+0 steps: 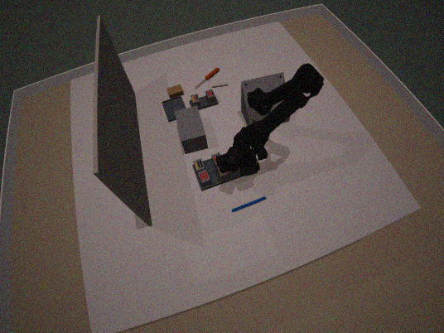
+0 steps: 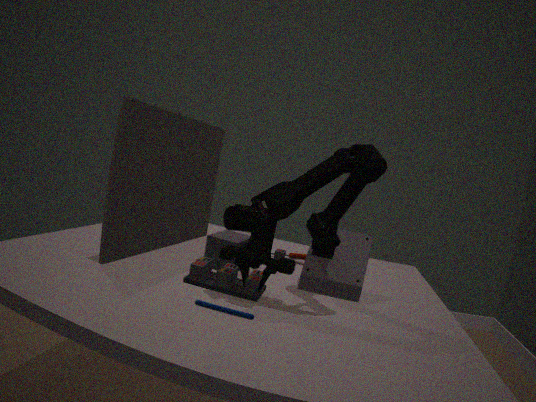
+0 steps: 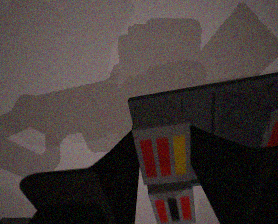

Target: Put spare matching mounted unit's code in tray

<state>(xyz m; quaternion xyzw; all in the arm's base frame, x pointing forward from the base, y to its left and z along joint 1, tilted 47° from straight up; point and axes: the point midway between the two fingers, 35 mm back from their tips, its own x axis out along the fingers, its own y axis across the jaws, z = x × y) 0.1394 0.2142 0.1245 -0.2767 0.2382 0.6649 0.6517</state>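
Now: gripper tip 50 cm to the left of the tan block and 18 cm short of it. The rest, counted from my gripper tip: tall grey panel: 39 cm ahead, 23 cm to the right, 21 cm above; then grey mounted unit: 21 cm to the right, 15 cm ahead, 3 cm above.
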